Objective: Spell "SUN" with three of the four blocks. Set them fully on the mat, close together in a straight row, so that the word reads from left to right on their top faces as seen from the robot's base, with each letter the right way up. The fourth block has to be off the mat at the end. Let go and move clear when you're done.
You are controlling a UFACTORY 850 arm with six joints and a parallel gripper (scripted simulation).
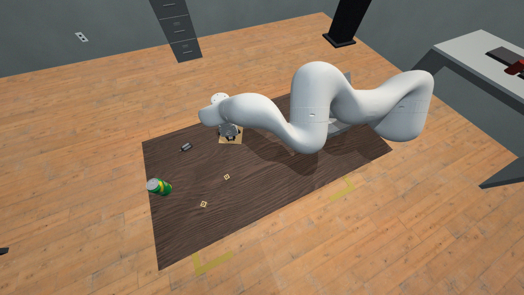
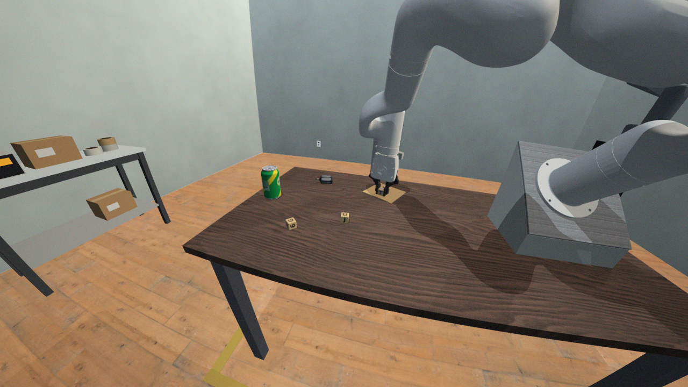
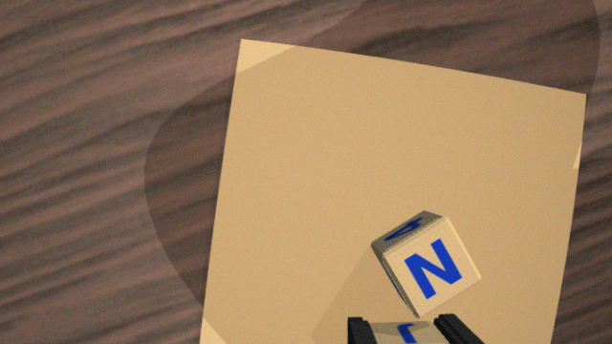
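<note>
Right now my hand is 1 cm above the s block. The rest, counted from my hand: tan mat (1 cm behind, 4 cm to the right, 3 cm below); n block (2 cm behind, 3 cm to the right, 1 cm below); u block (9 cm ahead, 23 cm to the left, 2 cm below).
</note>
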